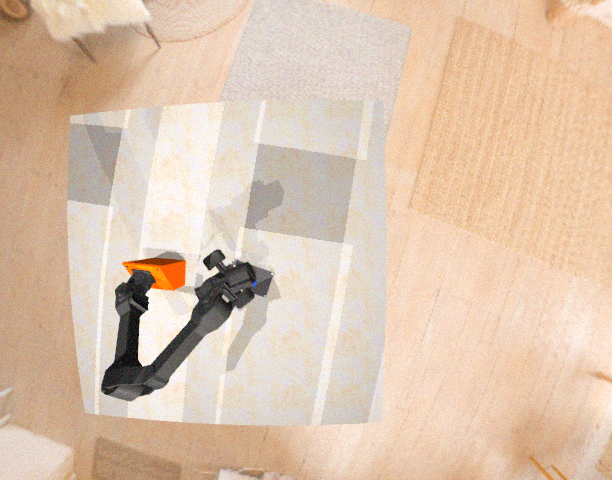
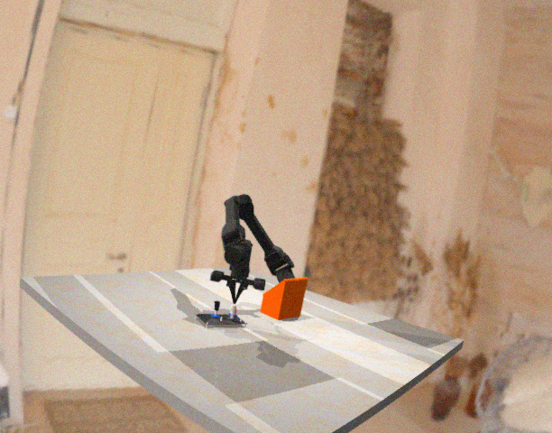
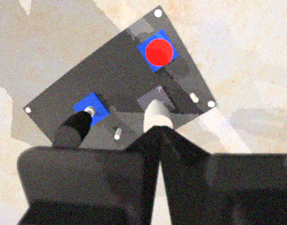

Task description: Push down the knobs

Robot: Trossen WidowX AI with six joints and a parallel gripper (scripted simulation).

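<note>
The white knob is 2 cm below my gripper tip. The rest, counted from my gripper tip: black knob 5 cm ahead, 4 cm to the right, 2 cm below; then blue potentiometer 5 cm ahead, 4 cm to the right, 3 cm below.
</note>
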